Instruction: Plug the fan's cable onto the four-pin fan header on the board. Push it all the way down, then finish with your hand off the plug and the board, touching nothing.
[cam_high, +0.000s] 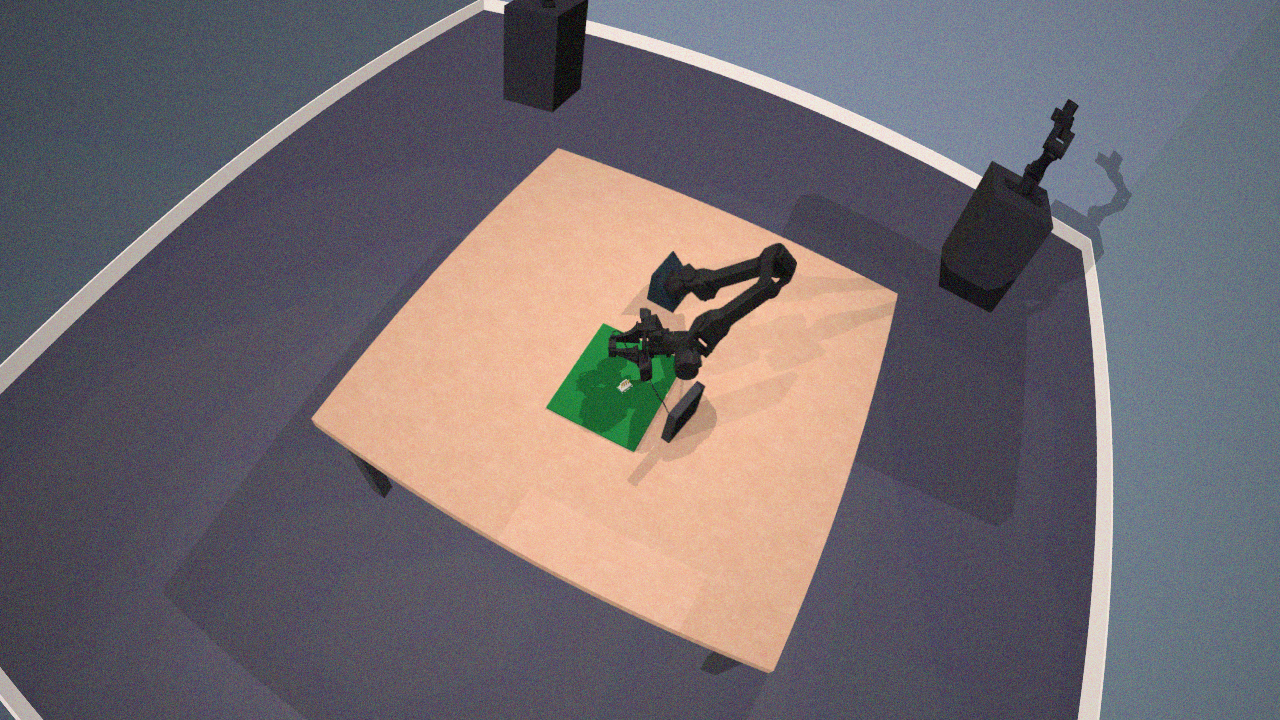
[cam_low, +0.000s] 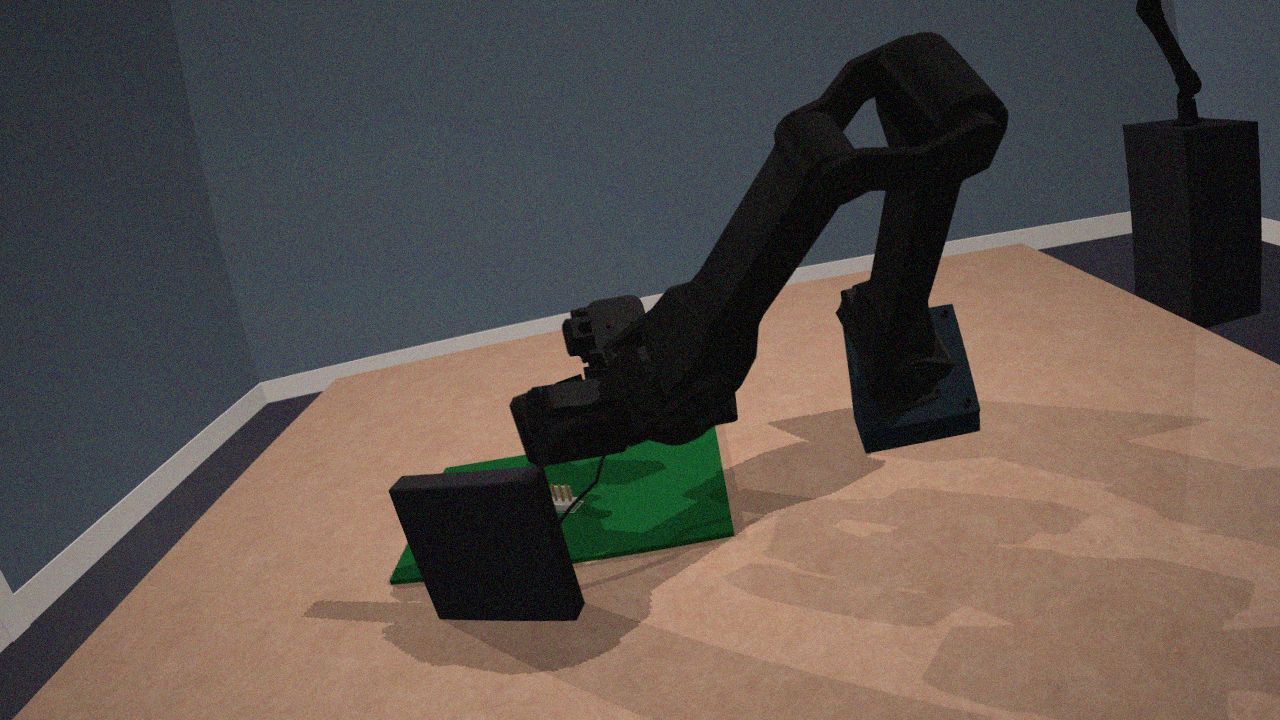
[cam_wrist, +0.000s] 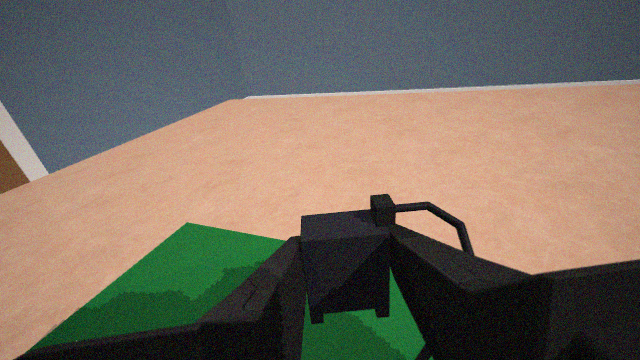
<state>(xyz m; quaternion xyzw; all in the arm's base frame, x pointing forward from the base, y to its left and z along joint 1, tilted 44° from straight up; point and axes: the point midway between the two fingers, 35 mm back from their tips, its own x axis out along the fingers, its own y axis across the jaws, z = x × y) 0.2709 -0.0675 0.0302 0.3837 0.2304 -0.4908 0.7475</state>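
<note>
Now: the green board 10 cm below my gripper tip, 5 cm to the left of it and 4 cm ahead of it. Round my gripper tip: dark fan (22 cm to the left, 8 cm ahead, 2 cm below); then black plug (1 cm below).
</note>
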